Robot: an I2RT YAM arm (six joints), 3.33 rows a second.
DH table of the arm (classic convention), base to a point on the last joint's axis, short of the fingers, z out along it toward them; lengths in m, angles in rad. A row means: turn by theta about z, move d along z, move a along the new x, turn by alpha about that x. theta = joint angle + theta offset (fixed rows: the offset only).
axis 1: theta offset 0  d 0.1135  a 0.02  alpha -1.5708
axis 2: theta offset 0  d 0  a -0.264  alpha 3.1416
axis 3: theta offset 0.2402  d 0  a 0.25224  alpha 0
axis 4: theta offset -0.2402  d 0  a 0.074  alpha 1.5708
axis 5: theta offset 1.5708  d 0  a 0  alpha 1.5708
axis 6: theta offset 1.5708  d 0.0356  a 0  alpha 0
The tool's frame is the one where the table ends.
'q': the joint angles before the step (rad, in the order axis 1, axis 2, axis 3, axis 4, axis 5, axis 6). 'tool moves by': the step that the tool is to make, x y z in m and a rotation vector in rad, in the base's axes. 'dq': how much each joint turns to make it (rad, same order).
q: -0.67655 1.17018 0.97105 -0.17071 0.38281 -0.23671
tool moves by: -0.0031 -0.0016 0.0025 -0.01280 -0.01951 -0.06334
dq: -0.00541 -0.00441 0.00097 0.00798 0.05334 0.02477
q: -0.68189 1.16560 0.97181 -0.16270 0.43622 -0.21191
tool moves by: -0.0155 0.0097 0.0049 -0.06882 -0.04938 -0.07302
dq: 0.00081 -0.08105 -0.05875 0.05856 0.07710 0.00193
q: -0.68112 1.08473 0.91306 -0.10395 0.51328 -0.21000
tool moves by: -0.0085 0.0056 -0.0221 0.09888 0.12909 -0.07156
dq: 0.00507 -0.01131 -0.02694 -0.16141 0.07296 0.02752
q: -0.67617 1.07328 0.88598 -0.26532 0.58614 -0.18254
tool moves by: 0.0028 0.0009 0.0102 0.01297 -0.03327 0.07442
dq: 0.00003 0.00002 0.03550 -0.01527 -0.08047 -0.00456
